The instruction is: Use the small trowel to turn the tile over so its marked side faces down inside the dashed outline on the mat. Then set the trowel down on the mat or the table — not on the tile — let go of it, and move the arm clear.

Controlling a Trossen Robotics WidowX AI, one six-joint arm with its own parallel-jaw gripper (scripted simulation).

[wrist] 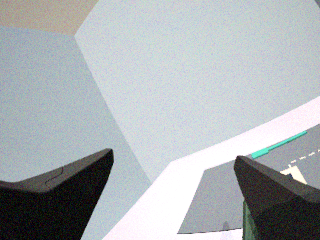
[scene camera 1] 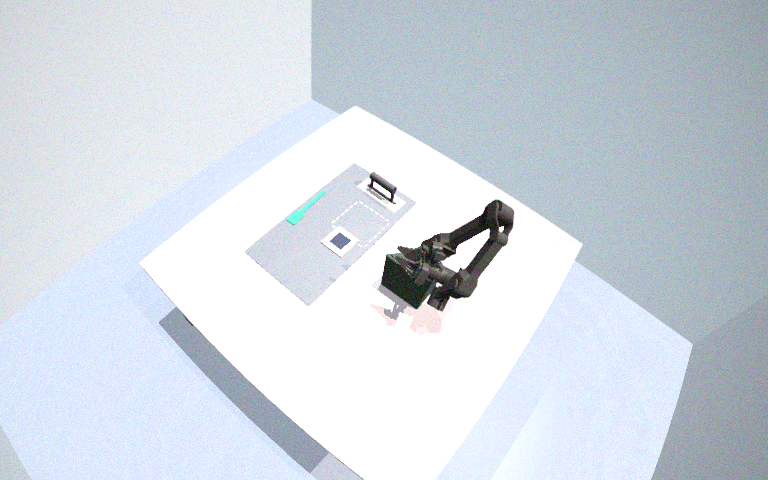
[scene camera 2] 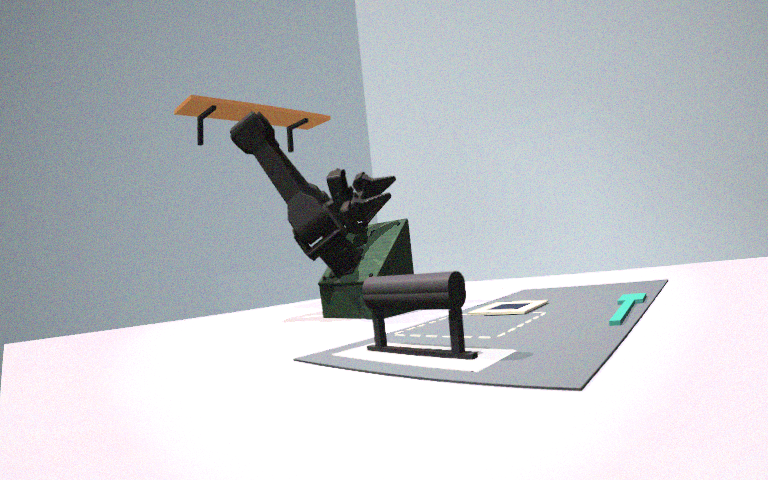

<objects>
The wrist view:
my gripper: 175, 159
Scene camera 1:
my gripper: 396, 251
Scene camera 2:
my gripper: 393, 185
white tile: 499, 308
</objects>
